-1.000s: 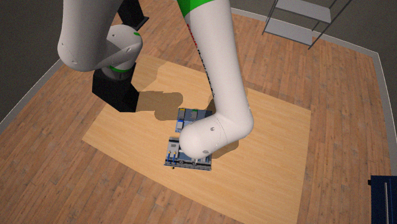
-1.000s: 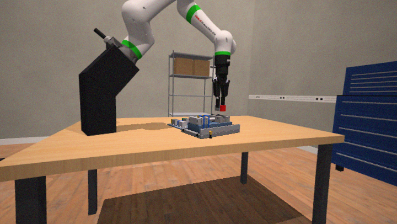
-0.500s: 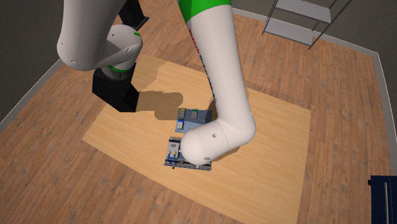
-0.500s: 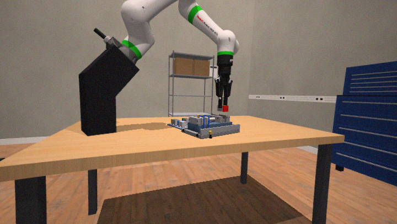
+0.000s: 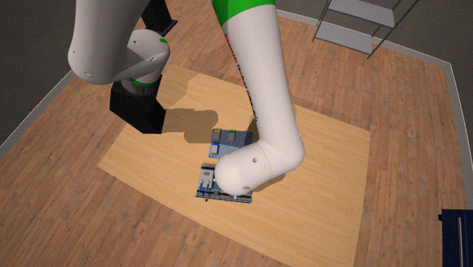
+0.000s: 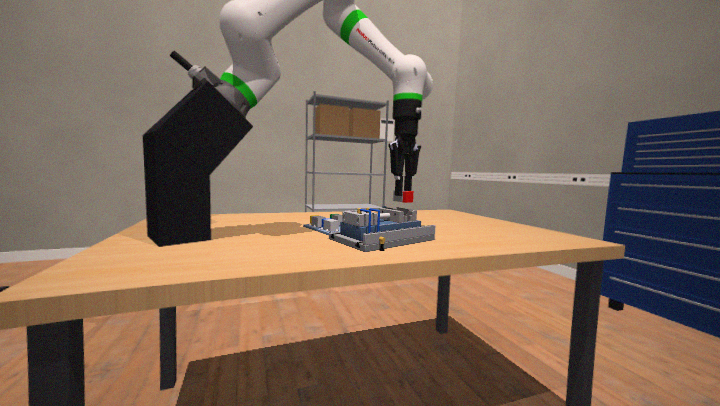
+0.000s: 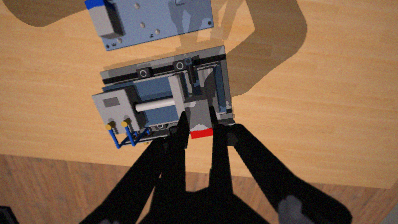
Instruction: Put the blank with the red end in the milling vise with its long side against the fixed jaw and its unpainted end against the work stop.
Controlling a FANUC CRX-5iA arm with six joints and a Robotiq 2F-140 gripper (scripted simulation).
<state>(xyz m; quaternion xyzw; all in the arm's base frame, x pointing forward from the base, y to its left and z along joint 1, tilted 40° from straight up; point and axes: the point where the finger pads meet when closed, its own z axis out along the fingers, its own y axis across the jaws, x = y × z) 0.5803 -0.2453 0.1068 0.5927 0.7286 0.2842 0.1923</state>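
The fixed jaw lies 2 cm ahead of my hand, 2 cm to the left of it and 10 cm below it. From my hand the other things lie so: work stop rod: 2 cm behind, 6 cm to the left, 9 cm below; then red-ended blank: 3 cm below; then blue-ended blank: 21 cm behind, 15 cm to the left, 15 cm below.
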